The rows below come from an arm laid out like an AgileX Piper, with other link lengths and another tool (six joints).
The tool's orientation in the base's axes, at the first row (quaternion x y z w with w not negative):
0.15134, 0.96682, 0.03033, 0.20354
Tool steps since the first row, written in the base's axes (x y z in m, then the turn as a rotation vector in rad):
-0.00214, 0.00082, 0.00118, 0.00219, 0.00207, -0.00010
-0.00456, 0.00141, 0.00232, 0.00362, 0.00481, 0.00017
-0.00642, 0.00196, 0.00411, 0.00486, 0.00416, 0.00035
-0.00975, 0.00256, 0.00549, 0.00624, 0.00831, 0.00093
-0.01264, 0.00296, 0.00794, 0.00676, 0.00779, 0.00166
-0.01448, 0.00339, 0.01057, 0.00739, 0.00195, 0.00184
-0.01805, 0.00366, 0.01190, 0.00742, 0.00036, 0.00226
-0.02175, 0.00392, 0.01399, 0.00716, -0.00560, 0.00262
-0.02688, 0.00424, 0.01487, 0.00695, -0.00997, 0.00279
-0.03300, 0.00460, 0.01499, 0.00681, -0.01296, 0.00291
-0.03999, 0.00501, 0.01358, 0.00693, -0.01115, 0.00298
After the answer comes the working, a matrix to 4 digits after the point.
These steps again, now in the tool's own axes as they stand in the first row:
0.00166, 0.00032, -0.00194, -0.00124, 0.00257, 0.00097
0.00351, 0.00034, -0.00396, -0.00175, 0.00562, 0.00129
0.00461, 0.00056, -0.00635, -0.00310, 0.00537, 0.00162
0.00717, 0.00037, -0.00896, -0.00326, 0.00977, 0.00164
0.00886, 0.00023, -0.01237, -0.00415, 0.00951, 0.00118
0.00959, 0.00044, -0.01552, -0.00655, 0.00415, 0.00129
0.01227, -0.00014, -0.01817, -0.00722, 0.00269, 0.00092
0.01477, -0.00068, -0.02158, -0.00895, -0.00301, 0.00050
0.01900, -0.00171, -0.02445, -0.01017, -0.00721, 0.00027
0.02439, -0.00307, -0.02702, -0.01100, -0.01008, 0.00012
0.03115, -0.00480, -0.02855, -0.01058, -0.00832, 0.00010

The tool's axes in the first row as the columns of a matrix, in the base's axes (rounded; the answer above uses it unrounded):
-0.8713, 0.2803, 0.4028
0.3050, 0.9524, -0.0030
-0.3844, 0.1203, -0.9153

